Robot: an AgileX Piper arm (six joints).
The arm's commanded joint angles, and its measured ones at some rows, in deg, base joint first. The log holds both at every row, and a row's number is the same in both.
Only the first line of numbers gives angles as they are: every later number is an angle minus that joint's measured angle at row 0.
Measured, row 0:
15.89, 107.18, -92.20, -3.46, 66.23, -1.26
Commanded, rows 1 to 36:
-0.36, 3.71, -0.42, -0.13, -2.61, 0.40
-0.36, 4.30, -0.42, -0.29, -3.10, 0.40
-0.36, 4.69, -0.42, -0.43, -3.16, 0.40
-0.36, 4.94, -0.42, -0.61, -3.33, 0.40
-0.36, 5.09, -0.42, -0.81, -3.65, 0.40
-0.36, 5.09, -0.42, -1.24, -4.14, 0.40
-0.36, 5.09, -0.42, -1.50, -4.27, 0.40
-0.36, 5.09, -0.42, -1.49, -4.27, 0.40
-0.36, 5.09, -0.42, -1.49, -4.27, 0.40
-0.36, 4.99, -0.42, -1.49, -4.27, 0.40
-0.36, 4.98, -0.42, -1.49, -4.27, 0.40
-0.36, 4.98, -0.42, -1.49, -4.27, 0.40
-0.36, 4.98, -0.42, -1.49, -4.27, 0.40
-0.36, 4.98, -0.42, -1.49, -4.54, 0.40
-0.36, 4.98, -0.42, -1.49, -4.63, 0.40
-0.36, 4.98, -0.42, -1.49, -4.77, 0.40
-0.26, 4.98, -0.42, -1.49, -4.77, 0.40
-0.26, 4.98, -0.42, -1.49, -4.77, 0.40
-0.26, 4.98, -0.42, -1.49, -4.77, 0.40
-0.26, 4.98, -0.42, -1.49, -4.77, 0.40
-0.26, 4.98, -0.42, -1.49, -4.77, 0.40
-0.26, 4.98, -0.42, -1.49, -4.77, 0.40
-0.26, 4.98, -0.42, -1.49, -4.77, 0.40
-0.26, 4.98, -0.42, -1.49, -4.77, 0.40
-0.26, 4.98, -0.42, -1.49, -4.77, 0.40
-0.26, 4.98, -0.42, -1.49, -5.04, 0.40
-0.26, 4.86, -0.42, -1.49, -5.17, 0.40
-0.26, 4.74, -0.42, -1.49, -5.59, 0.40
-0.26, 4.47, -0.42, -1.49, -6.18, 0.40
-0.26, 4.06, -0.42, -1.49, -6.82, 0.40
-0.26, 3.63, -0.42, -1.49, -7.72, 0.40
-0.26, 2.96, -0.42, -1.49, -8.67, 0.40
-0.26, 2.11, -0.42, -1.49, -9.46, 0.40
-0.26, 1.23, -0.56, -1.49, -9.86, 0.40
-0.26, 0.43, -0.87, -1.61, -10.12, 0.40
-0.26, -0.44, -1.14, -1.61, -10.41, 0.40
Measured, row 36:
0.00, 3.35, 0.00, -0.90, -7.97, 0.44
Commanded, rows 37 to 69:
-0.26, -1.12, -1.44, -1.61, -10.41, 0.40
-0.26, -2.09, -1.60, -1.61, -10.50, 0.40
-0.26, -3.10, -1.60, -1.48, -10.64, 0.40
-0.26, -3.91, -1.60, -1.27, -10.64, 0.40
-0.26, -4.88, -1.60, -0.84, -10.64, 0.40
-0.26, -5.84, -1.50, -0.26, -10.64, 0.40
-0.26, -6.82, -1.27, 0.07, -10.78, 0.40
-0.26, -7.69, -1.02, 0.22, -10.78, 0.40
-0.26, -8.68, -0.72, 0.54, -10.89, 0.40
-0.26, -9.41, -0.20, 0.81, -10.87, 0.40
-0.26, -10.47, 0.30, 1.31, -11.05, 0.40
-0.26, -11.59, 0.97, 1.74, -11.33, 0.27
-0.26, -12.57, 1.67, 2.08, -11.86, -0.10
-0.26, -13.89, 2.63, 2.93, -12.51, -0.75
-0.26, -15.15, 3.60, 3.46, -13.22, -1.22
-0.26, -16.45, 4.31, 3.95, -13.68, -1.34
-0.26, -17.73, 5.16, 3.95, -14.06, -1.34
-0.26, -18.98, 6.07, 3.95, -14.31, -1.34
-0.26, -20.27, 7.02, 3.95, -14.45, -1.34
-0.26, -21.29, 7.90, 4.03, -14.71, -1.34
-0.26, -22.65, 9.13, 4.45, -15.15, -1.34
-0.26, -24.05, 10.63, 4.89, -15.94, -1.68
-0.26, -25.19, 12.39, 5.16, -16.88, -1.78
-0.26, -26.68, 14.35, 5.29, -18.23, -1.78
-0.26, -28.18, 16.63, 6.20, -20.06, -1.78
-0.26, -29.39, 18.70, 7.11, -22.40, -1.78
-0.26, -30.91, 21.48, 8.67, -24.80, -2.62
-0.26, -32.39, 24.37, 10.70, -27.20, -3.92
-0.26, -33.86, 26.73, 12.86, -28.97, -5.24
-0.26, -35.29, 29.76, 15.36, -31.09, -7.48
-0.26, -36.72, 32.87, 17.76, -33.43, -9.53
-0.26, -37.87, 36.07, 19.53, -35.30, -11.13
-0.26, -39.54, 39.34, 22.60, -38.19, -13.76
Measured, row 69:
0.00, -34.36, 28.89, 14.00, -28.95, -6.12
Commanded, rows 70 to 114:
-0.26, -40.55, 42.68, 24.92, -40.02, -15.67
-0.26, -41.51, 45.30, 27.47, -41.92, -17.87
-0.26, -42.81, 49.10, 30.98, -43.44, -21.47
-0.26, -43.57, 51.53, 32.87, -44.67, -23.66
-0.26, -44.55, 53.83, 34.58, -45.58, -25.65
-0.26, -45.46, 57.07, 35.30, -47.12, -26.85
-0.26, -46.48, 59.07, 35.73, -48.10, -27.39
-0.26, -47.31, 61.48, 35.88, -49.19, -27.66
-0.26, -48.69, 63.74, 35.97, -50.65, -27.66
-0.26, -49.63, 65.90, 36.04, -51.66, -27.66
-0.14, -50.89, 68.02, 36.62, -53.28, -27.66
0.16, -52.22, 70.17, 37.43, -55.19, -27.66
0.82, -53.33, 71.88, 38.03, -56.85, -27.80
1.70, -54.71, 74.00, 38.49, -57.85, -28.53
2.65, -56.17, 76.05, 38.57, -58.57, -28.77
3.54, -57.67, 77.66, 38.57, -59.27, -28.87
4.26, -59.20, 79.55, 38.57, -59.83, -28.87
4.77, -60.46, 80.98, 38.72, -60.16, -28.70
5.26, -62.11, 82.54, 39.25, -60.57, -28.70
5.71, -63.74, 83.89, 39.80, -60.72, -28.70
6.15, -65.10, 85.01, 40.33, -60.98, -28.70
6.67, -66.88, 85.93, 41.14, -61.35, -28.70
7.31, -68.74, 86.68, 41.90, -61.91, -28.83
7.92, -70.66, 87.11, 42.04, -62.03, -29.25
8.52, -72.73, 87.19, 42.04, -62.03, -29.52
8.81, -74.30, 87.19, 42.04, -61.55, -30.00
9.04, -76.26, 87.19, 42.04, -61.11, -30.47
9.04, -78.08, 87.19, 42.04, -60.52, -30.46
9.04, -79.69, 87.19, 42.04, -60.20, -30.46
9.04, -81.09, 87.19, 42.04, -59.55, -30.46
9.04, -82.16, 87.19, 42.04, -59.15, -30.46
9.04, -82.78, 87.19, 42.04, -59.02, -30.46
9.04, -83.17, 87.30, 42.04, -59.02, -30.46
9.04, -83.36, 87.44, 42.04, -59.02, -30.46
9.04, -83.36, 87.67, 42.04, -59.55, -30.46
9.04, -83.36, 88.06, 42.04, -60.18, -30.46
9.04, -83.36, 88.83, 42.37, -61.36, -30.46
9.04, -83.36, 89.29, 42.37, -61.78, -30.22
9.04, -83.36, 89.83, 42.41, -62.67, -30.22
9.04, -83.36, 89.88, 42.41, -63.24, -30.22
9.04, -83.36, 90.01, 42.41, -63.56, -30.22
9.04, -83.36, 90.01, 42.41, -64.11, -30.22
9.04, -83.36, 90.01, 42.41, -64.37, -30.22
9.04, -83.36, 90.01, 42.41, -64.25, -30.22
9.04, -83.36, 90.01, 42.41, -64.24, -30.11
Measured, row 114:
8.89, -83.09, 89.77, 42.37, -63.15, -30.00
